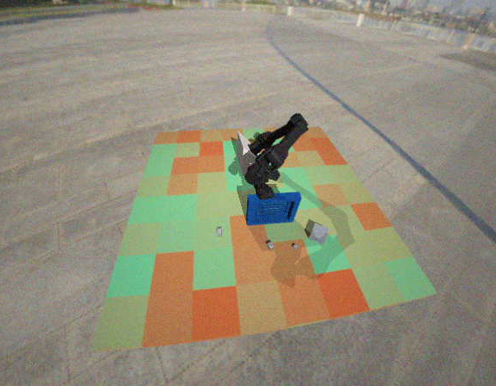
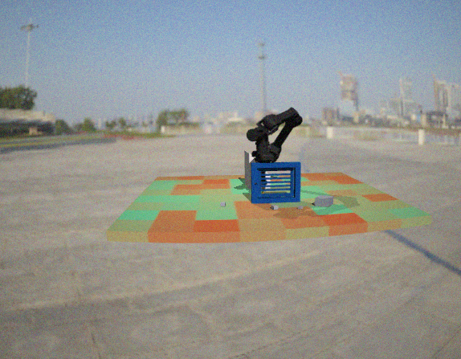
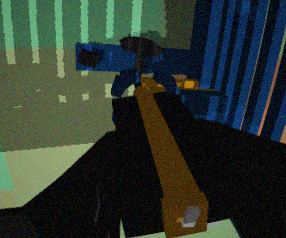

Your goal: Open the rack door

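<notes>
My gripper tip is now 10 mm to the right of the door handle and 20 mm above it. Round my gripper tip: grey block 220 mm ahead, 230 mm to the left, 100 mm below.
</notes>
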